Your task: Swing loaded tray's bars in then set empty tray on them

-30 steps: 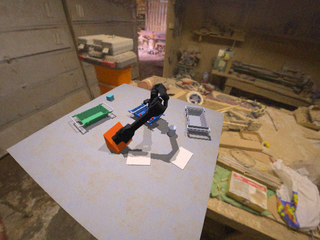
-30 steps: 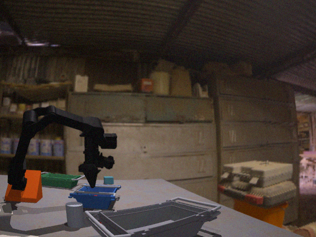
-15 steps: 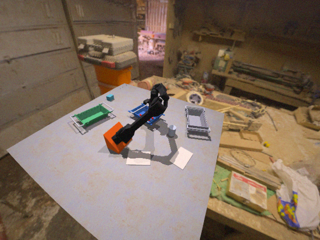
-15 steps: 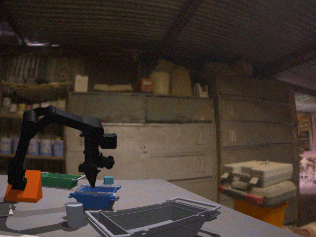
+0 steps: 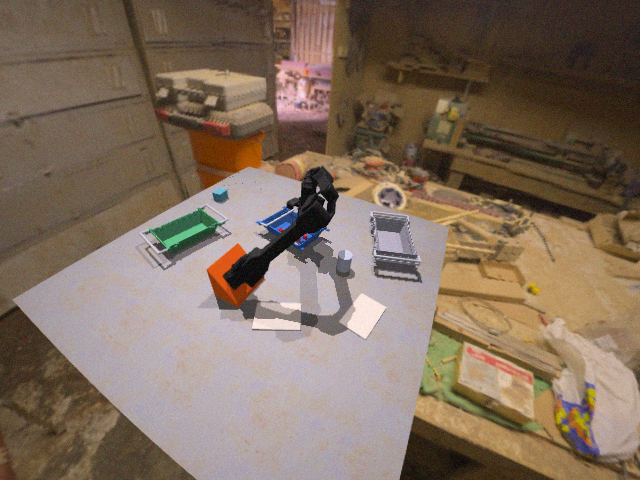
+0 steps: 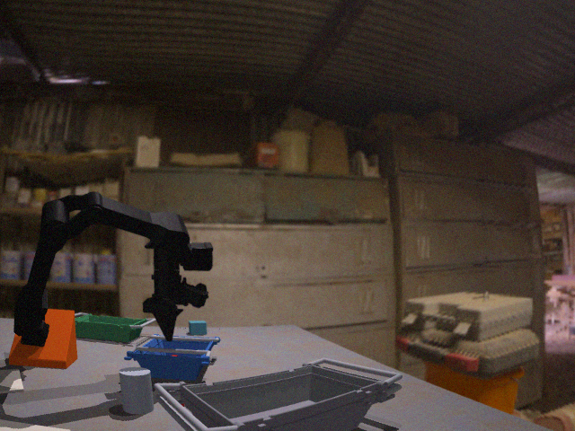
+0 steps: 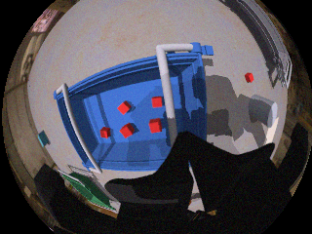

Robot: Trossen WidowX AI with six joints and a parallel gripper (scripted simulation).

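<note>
My gripper tip is now 25 cm past the green tray, 46 cm to the right of it and 4 cm above it. From my gripper tip the other things lie so: teal block: 7 cm ahead, 59 cm to the left, 6 cm below; then red block: 2 cm ahead, 18 cm to the right, 8 cm below; then grey cylinder: 5 cm behind, 20 cm to the right, 5 cm below.
</note>
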